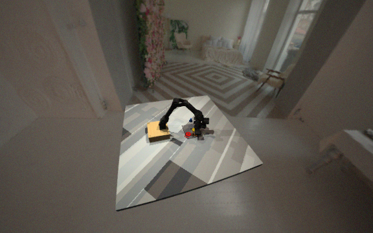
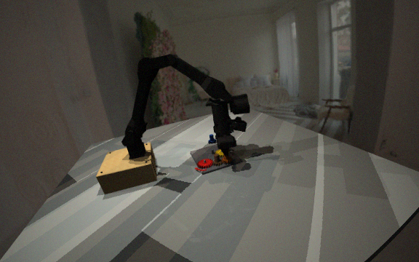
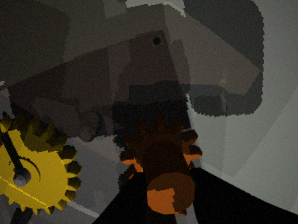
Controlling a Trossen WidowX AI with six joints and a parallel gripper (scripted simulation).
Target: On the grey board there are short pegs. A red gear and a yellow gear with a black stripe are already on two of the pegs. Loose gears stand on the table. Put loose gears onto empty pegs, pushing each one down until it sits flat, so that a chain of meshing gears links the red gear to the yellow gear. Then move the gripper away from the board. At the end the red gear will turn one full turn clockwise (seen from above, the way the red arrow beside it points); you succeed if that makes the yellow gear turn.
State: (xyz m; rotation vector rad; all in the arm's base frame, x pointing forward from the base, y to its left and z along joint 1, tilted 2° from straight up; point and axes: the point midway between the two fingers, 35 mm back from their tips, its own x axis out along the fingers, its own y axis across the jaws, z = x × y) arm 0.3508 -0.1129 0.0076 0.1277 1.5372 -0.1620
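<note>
My gripper tip is now 10 mm above the orange gear. Also, from my gripper tip: red gear (80 mm behind, 30 mm to the left, 30 mm below); blue gear (250 mm to the left, 30 mm below); yellow gear (80 mm to the left, 30 mm below, 10 mm ahead).
</note>
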